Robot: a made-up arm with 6 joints. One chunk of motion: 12 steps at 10 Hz.
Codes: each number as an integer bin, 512 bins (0 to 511) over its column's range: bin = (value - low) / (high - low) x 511, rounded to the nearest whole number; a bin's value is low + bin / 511 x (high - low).
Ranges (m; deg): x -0.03..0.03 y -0.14..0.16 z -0.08..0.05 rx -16..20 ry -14..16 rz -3..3
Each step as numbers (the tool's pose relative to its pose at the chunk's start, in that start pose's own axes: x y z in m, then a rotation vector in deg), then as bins.
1 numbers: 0.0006 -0.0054 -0.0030 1.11 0.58 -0.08
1 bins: 261 229 303 243 248 249
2 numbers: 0.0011 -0.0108 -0.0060 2.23 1.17 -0.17
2 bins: 265 220 291 259 258 241
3 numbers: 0.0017 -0.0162 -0.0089 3.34 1.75 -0.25
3 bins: 270 211 279 275 268 234
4 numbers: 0.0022 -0.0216 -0.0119 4.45 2.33 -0.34
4 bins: 274 202 268 290 278 227
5 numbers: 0.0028 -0.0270 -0.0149 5.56 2.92 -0.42
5 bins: 279 192 256 306 288 220
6 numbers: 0.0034 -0.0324 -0.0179 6.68 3.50 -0.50
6 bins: 284 183 244 322 298 213
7 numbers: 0.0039 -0.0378 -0.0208 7.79 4.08 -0.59
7 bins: 289 174 233 338 308 205
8 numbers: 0.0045 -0.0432 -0.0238 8.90 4.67 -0.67
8 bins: 294 165 221 353 318 198
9 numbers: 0.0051 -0.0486 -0.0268 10.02 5.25 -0.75
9 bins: 299 156 209 369 328 192
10 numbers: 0.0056 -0.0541 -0.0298 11.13 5.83 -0.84
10 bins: 303 146 197 385 338 184
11 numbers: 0.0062 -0.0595 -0.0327 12.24 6.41 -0.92
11 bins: 308 137 186 401 348 177
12 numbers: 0.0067 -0.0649 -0.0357 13.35 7.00 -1.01
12 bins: 313 128 174 417 358 169
